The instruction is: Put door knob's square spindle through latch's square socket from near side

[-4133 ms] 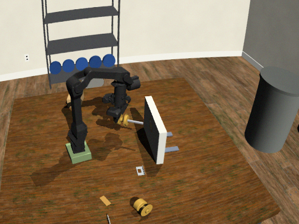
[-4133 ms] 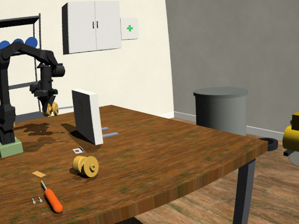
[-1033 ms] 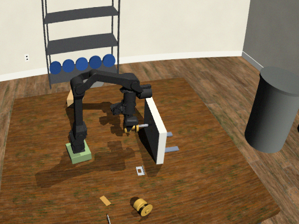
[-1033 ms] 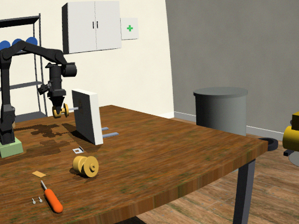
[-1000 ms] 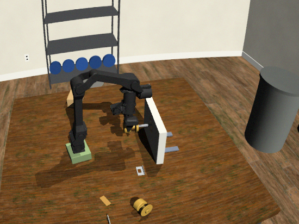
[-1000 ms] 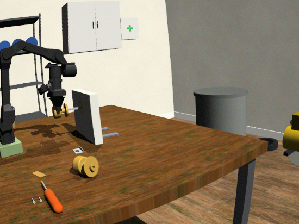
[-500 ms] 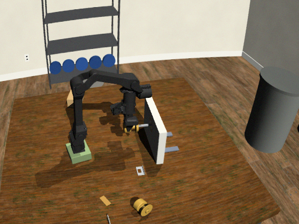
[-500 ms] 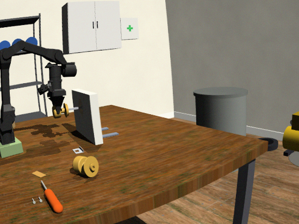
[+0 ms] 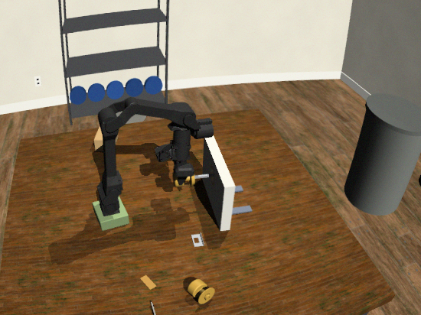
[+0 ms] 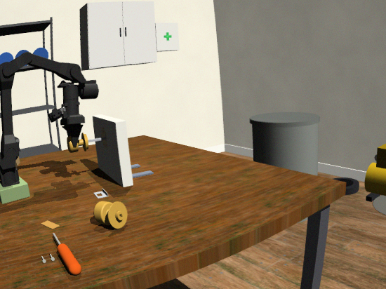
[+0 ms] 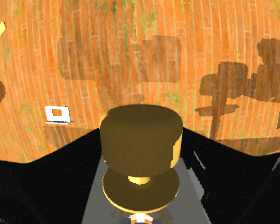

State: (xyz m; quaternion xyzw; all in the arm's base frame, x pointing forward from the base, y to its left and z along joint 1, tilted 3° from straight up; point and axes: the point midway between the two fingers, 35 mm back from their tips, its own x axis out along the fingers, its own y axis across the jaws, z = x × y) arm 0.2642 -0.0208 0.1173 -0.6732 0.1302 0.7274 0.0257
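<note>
My hand is 13 cm short of the door panel, 3 cm to the left of it and 4 cm above it. The rest, counted from my hand: orange screwdriver (27 cm behind, 48 cm to the right, 15 cm below); then tan plate (23 cm behind, 30 cm to the right, 16 cm below); then cardboard box (17 cm behind, 51 cm to the left, 13 cm below).
</note>
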